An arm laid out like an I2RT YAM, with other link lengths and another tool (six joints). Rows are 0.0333 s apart.
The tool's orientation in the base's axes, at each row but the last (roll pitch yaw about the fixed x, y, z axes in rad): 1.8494 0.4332 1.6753; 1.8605 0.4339 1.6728; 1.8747 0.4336 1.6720; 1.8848 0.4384 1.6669; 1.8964 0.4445 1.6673; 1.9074 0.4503 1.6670; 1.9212 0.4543 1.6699; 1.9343 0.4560 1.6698; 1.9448 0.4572 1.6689; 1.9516 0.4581 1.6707; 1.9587 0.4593 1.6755
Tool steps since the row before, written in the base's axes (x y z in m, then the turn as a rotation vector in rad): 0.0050 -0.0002 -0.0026 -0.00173 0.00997 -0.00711; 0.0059 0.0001 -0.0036 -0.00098 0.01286 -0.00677; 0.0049 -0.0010 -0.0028 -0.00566 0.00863 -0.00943; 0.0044 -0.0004 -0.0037 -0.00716 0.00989 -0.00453; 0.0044 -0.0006 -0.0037 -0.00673 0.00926 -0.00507; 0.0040 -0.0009 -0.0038 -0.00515 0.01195 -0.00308; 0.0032 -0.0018 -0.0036 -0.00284 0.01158 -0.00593; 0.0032 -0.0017 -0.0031 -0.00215 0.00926 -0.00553; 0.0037 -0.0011 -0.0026 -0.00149 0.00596 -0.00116; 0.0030 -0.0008 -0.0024 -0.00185 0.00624 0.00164; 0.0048 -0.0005 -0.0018 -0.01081 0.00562 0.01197
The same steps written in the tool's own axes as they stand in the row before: 0.0004 -0.0012 0.0055 0.01215 -0.00232 -0.00005; 0.0011 -0.0017 0.0066 0.01454 -0.00060 0.00053; -0.0002 -0.0016 0.0055 0.01227 -0.00592 -0.00313; 0.0008 -0.0022 0.0053 0.01146 -0.00156 -0.00599; 0.0007 -0.0022 0.0053 0.01109 -0.00217 -0.00539; 0.0005 -0.0025 0.0050 0.01249 0.00116 -0.00462; -0.0003 -0.0029 0.0043 0.01321 -0.00072 -0.00153; -0.0004 -0.0024 0.0041 0.01090 -0.00120 -0.00085; -0.0002 -0.0015 0.0044 0.00597 0.00120 -0.00144; 0.0001 -0.0014 0.0037 0.00501 0.00354 -0.00273; -0.0001 -0.0001 0.0051 0.00072 0.00885 -0.01459
